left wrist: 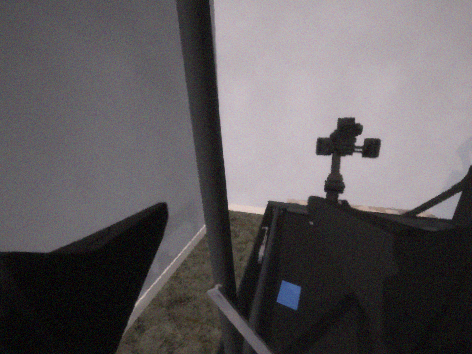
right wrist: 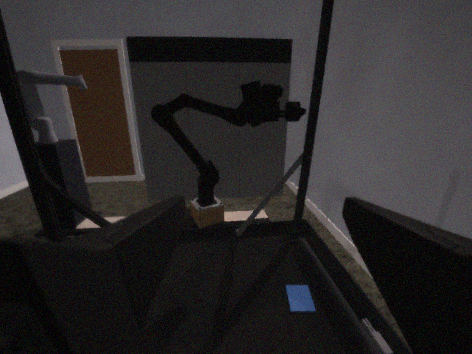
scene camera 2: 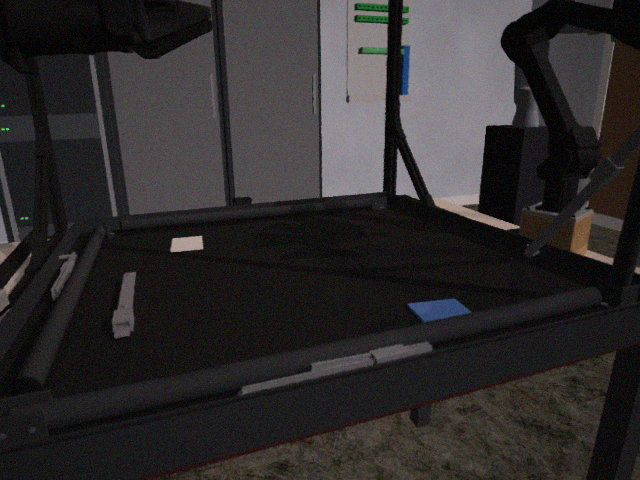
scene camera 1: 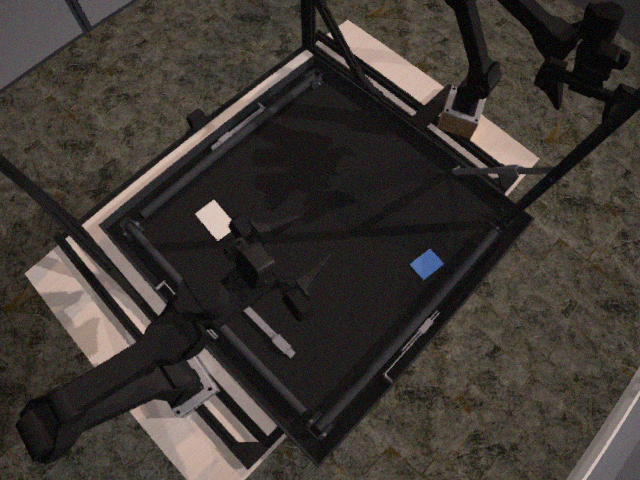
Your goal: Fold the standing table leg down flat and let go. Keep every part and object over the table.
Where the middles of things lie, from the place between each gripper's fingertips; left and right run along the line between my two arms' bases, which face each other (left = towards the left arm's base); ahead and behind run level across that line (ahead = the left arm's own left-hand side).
Labels:
My right hand is 5 cm past the grey bar (scene camera 2: 123,318), 14 cm to the left of it and 34 cm above it. Round my right hand: blue square (scene camera 2: 427,311): 15 cm ahead, 23 cm to the left, 34 cm below; white square (scene camera 1: 212,215): 31 cm behind, 4 cm to the right, 36 cm below.
Right now the blue square is 370 mm below my left hand, 260 mm to the right of it and 50 mm behind it. Also, from my left hand: grey bar 630 mm to the right, 370 mm below, 250 mm behind; then white square 530 mm to the right, 510 mm behind, 390 mm below.

